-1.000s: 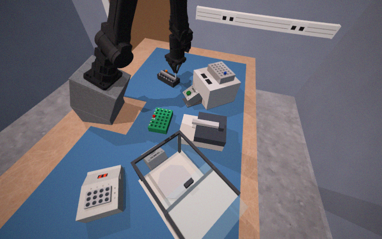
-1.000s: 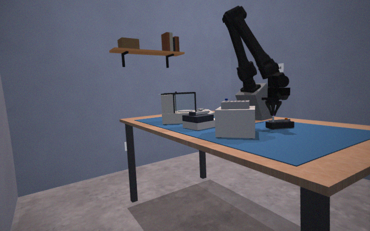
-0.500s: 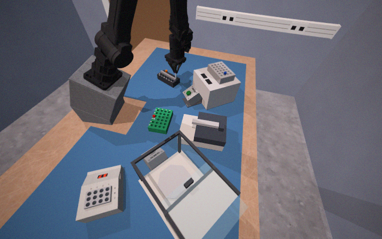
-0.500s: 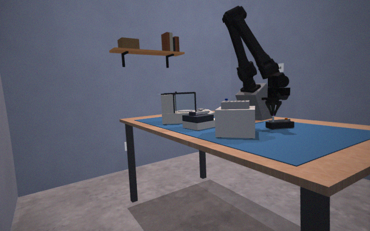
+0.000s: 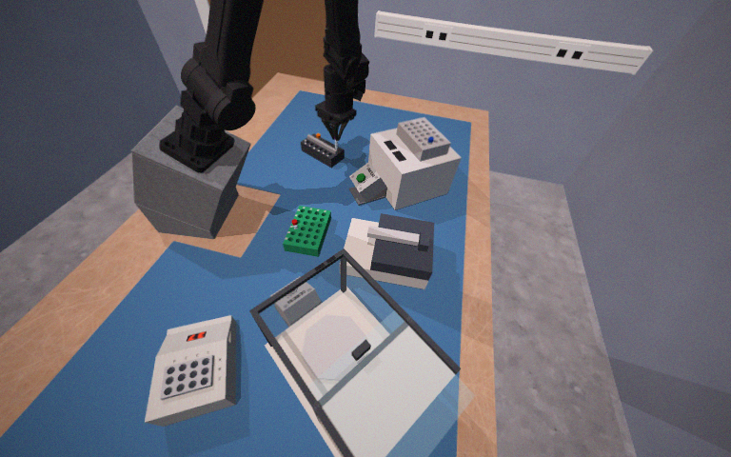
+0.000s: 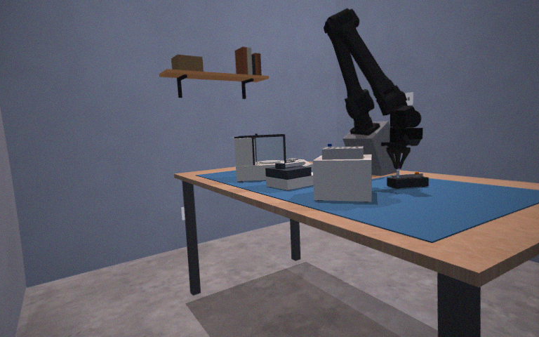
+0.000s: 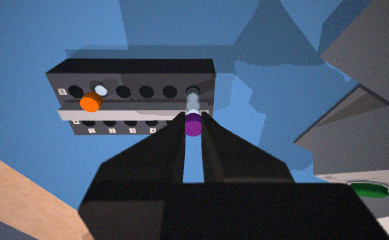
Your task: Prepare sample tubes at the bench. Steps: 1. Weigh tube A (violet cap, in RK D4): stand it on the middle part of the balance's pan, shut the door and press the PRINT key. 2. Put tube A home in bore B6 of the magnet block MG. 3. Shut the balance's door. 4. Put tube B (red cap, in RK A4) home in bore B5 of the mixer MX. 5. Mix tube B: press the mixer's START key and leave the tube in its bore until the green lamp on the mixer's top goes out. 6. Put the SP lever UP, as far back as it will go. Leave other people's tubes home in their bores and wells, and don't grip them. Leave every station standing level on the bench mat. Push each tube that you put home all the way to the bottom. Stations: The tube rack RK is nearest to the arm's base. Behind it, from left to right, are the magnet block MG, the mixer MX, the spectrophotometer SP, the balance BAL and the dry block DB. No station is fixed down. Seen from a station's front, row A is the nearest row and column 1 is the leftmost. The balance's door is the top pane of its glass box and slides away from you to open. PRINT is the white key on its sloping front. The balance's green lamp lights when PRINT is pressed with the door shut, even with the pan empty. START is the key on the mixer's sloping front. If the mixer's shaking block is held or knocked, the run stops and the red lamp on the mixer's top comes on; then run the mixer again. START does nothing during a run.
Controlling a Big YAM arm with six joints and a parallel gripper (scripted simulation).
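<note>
Now: the magnet block MG 6 cm below my hand and 5 cm behind it. Also, from my hand: blue-capped tube (28 cm ahead, 8 cm above, 5 cm to the right); grey shaking block (25 cm ahead, 7 cm above, 1 cm to the right); green start key (13 cm to the right, 12 cm ahead, 1 cm below).
</note>
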